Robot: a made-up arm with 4 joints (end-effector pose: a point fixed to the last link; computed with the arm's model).
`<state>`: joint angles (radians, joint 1 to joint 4).
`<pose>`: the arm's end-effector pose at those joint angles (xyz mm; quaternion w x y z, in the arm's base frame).
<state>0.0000 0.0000 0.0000 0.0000</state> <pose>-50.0 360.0 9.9 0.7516 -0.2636 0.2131 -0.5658</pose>
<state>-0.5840 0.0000 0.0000 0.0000</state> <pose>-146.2 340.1 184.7 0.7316 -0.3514 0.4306 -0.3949</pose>
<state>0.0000 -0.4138 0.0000 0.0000</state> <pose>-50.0 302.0 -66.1 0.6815 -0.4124 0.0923 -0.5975</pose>
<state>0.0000 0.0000 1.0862 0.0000</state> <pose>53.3 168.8 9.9 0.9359 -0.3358 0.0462 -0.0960</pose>
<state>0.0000 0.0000 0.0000 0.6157</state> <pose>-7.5 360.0 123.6 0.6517 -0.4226 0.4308 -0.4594</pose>
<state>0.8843 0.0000 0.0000 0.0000</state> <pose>220.2 302.5 -101.6 0.6619 -0.0911 -0.1442 -0.7299</pose>
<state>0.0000 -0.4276 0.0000 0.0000</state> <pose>-50.0 299.6 -68.2 0.6786 -0.4170 0.0881 -0.5982</pose>
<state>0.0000 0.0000 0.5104 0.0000</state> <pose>-28.1 256.1 9.9 0.8701 -0.3088 0.1396 -0.3578</pose>
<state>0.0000 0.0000 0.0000 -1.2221</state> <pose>72.3 360.0 -184.6 0.7379 0.1088 -0.2567 -0.6147</pose>
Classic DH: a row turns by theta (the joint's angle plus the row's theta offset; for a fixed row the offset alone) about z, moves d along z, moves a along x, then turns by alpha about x. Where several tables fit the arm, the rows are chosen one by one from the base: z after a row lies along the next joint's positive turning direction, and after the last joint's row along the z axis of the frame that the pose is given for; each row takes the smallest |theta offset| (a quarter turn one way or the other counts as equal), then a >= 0, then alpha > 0; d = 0 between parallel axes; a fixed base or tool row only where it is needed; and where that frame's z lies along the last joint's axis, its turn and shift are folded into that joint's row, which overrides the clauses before.
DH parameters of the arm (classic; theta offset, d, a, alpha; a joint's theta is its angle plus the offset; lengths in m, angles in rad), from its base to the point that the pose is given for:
base (fixed): -0.3242 0.1588 0.0976 1.847
joint 1: 1.4794 -0.1676 -0.0987 1.8823
joint 2: 1.2802 0.0161 -0.2 1.5708
joint 3: -1.5708 -0.11 0.01 1.5708
joint 4: 0.6766 0.0284 0.1622 -1.4151
tool (fixed): 1.7961 -0.1189 0 0

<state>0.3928 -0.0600 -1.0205 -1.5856</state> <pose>330.3 289.6 -200.4 0.1733 0.0969 -0.5631 -0.8022</pose>
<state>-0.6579 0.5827 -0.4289 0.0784</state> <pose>-29.7 394.3 371.2 0.5252 -0.1922 0.7050 -0.4361</pose>
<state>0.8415 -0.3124 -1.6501 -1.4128</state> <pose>517.8 137.1 -119.1 0.2749 -0.1464 0.5429 0.7799</pose>
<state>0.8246 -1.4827 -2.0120 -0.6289</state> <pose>470.7 -182.9 -31.6 0.4242 -0.2456 0.6324 0.5998</pose>
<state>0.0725 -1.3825 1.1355 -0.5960</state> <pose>82.6 -55.3 30.2 0.7111 -0.6878 -0.1287 -0.0678</pose>
